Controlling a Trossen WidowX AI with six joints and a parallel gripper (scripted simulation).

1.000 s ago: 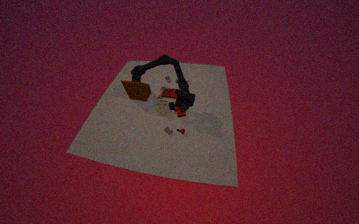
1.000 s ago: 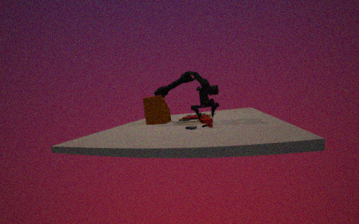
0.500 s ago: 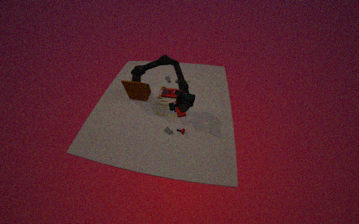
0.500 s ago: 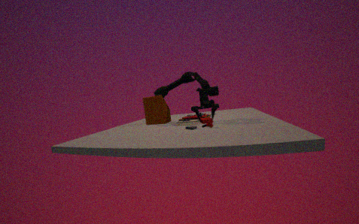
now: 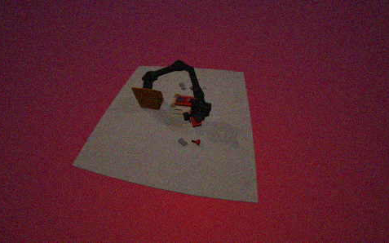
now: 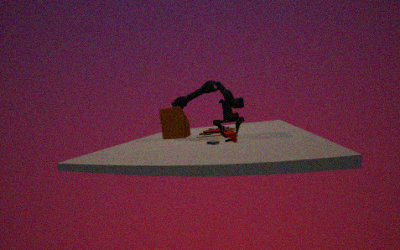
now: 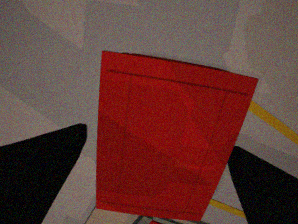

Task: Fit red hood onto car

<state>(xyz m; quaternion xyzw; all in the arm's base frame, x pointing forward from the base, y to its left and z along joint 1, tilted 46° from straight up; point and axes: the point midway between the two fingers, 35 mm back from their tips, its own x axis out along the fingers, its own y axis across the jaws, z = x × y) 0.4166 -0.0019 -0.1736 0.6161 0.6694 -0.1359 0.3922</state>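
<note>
The pale jig is 11 cm behind my gripper tip and 18 cm to the left of it. From my gripper tip the other things lie so: red hood (1 cm above).
</note>
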